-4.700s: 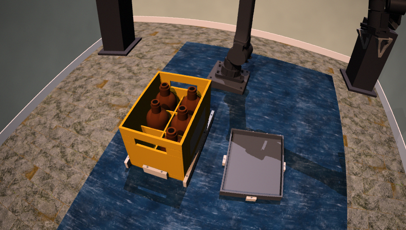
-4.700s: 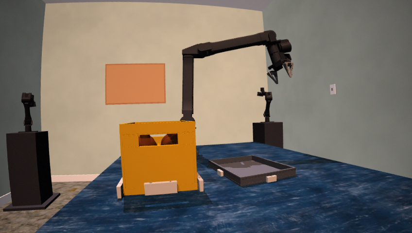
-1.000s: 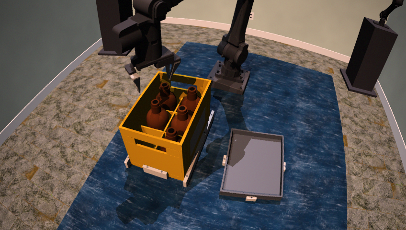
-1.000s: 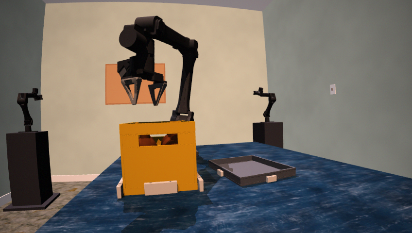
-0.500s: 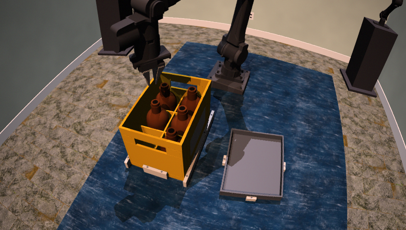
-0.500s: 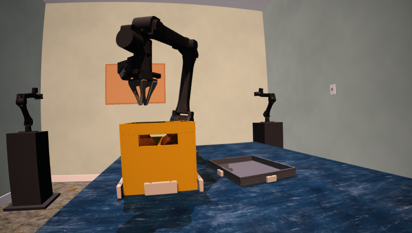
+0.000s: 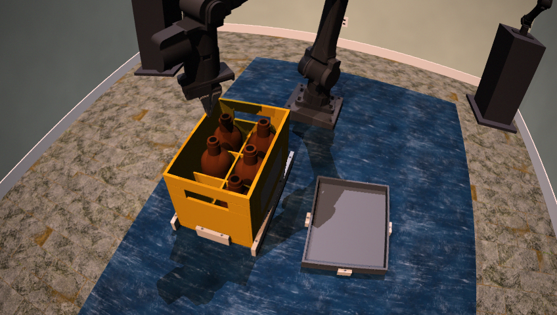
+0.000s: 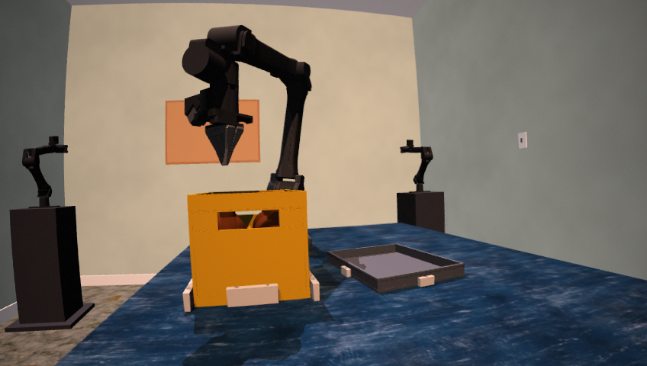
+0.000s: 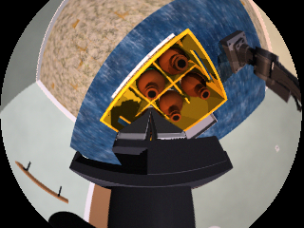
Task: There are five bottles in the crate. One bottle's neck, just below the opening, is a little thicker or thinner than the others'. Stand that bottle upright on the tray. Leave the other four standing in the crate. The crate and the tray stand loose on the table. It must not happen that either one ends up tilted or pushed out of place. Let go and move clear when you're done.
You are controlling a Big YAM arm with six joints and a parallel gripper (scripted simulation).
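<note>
Now: hand 4 cm to the right of the orange crate and 15 cm above it. Also, from my hand: dark grey tray (5 cm ahead, 33 cm to the left, 22 cm below).
</note>
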